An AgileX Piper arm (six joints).
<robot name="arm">
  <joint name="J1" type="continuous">
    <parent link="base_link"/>
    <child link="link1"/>
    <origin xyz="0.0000 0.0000 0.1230" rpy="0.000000 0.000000 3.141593"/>
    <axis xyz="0 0 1"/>
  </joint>
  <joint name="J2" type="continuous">
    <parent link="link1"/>
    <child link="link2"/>
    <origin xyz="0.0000 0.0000 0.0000" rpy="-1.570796 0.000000 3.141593"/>
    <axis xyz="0 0 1"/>
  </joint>
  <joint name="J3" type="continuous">
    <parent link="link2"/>
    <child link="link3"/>
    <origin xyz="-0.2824 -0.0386 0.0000" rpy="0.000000 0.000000 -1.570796"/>
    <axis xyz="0 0 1"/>
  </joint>
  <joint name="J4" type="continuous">
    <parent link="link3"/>
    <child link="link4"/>
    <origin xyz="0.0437 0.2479 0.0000" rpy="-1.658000 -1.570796 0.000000"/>
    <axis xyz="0 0 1"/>
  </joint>
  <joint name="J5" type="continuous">
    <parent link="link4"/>
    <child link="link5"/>
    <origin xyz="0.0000 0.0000 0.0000" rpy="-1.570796 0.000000 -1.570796"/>
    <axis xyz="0 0 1"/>
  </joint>
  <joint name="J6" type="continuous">
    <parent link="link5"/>
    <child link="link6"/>
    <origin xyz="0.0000 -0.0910 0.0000" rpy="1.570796 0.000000 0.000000"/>
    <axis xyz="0 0 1"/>
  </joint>
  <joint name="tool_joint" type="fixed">
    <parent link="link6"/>
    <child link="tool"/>
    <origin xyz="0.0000 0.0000 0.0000"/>
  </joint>
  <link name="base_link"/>
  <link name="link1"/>
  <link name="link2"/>
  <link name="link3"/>
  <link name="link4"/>
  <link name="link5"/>
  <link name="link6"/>
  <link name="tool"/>
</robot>
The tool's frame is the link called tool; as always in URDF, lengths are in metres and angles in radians. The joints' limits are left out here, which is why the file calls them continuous.
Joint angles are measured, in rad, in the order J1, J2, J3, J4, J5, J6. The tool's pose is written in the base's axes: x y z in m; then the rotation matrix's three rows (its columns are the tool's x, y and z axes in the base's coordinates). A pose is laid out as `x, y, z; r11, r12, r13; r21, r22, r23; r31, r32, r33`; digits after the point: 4 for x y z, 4 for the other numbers.
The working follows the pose.
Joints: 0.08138, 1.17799, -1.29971, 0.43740, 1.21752, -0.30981
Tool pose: 0.2115, 0.0535, 0.4030; -0.7717, -0.4163, 0.4807; -0.2000, 0.8765, 0.4380; -0.6037, 0.2418, -0.7597
Where each joint sits with the arm in this pose, in the base's axes (m; each line is computed from the numbers above, not from the rounded line before):
J1: 0.0000 0.0000 0.1230
J2: 0.0000 0.0000 0.1230
J3: -0.0722 -0.0059 0.3987
J4: 0.1678 0.0137 0.4721
J5: 0.1678 0.0137 0.4721
J6: 0.2115 0.0535 0.4030
the tool: 0.2115 0.0535 0.4030

